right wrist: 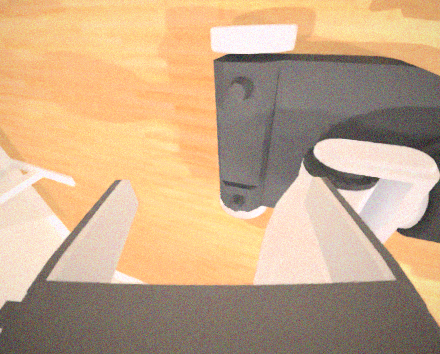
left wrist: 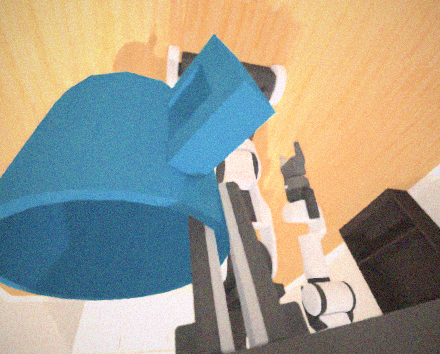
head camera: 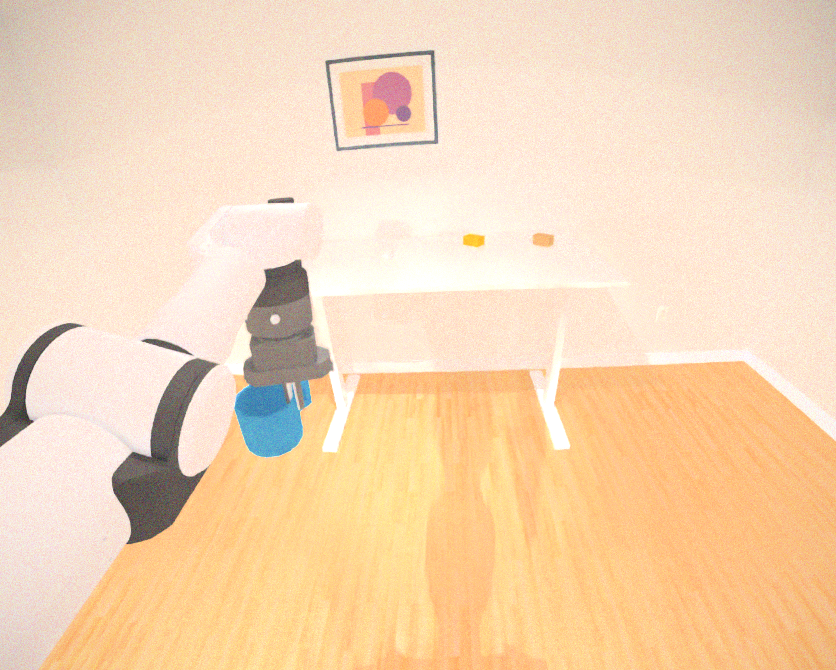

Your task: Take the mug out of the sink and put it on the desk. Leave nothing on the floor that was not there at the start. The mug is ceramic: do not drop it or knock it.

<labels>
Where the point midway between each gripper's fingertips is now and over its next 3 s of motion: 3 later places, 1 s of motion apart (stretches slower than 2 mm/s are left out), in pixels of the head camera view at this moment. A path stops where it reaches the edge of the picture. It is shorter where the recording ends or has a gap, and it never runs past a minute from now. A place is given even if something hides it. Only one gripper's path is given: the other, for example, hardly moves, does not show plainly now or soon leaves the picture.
My left gripper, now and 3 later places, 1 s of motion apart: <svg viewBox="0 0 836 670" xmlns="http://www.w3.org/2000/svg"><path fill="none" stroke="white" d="M296 406L309 370L345 286L363 248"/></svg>
</labels>
